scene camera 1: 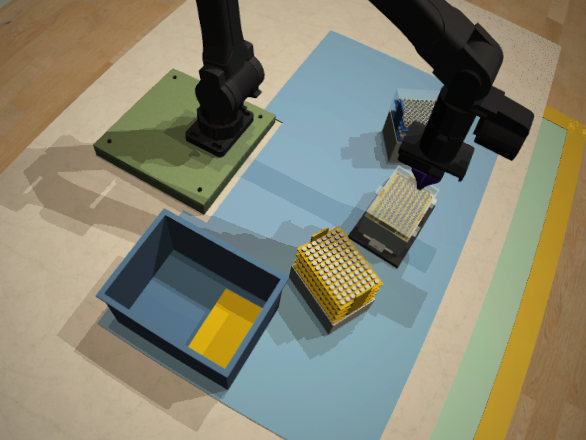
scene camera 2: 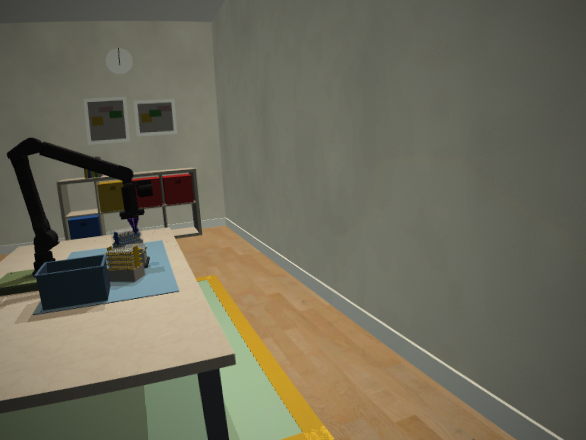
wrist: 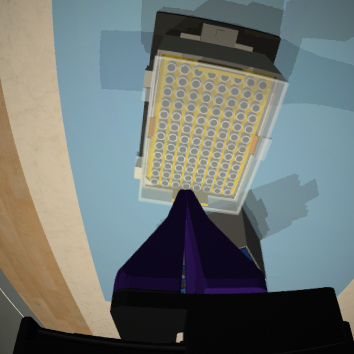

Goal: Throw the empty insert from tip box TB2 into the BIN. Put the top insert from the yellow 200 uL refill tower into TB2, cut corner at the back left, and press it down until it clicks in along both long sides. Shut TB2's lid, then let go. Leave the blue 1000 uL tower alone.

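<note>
Tip box TB2 (scene camera 1: 385,235) (wrist: 220,47) stands on the blue mat with a full yellow insert (scene camera 1: 401,205) (wrist: 202,127) inside. Its clear lid (scene camera 1: 434,189) (wrist: 277,107) lies over the insert; whether it is latched I cannot tell. My purple gripper (scene camera 1: 420,187) (scene camera 2: 135,231) (wrist: 184,197) is shut and empty, its tips at the lid's edge. The yellow refill tower (scene camera 1: 340,270) (scene camera 2: 125,260) stands beside TB2. The bin (scene camera 1: 135,320) (scene camera 2: 75,287) holds a yellow insert (scene camera 1: 227,327). The blue tower (scene camera 1: 392,137) (scene camera 2: 120,238) is partly hidden behind the arm in scene camera 1.
The arm's green base plate (scene camera 1: 150,115) (scene camera 2: 17,282) is at the table's left. The blue mat (scene camera 1: 345,390) (scene camera 2: 167,280) lies under the bin, towers and TB2. A shelf unit (scene camera 2: 197,200) stands by the far wall.
</note>
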